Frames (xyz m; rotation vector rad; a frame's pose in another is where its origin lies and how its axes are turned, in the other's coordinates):
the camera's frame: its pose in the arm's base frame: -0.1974 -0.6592 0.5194 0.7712 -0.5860 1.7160
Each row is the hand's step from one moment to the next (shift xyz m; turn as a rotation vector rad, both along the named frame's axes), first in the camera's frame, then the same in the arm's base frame.
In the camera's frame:
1: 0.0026 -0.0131 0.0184 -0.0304 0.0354 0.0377
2: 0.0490 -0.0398 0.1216 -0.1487 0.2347 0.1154
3: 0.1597 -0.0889 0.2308 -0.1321 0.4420 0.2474
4: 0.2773 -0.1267 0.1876 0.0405 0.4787 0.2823
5: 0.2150 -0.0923 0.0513 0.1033 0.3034 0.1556
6: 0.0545 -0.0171 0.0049 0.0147 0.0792 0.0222
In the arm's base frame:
1: 0.0158 -0.0081 0.0142 -0.0212 -0.0561 0.0024
2: 0.0540 -0.0456 0.1174 -0.1770 -0.2409 -0.0343
3: 0.1036 -0.0403 0.2726 -0.3534 -0.3805 0.0660
4: 0.1107 0.0762 0.3318 -0.4122 -0.3049 0.2182
5: 0.0613 0.1253 0.1947 -0.2796 -0.1267 0.1808
6: 0.0078 0.0359 0.0440 -0.0745 -0.0277 0.0258

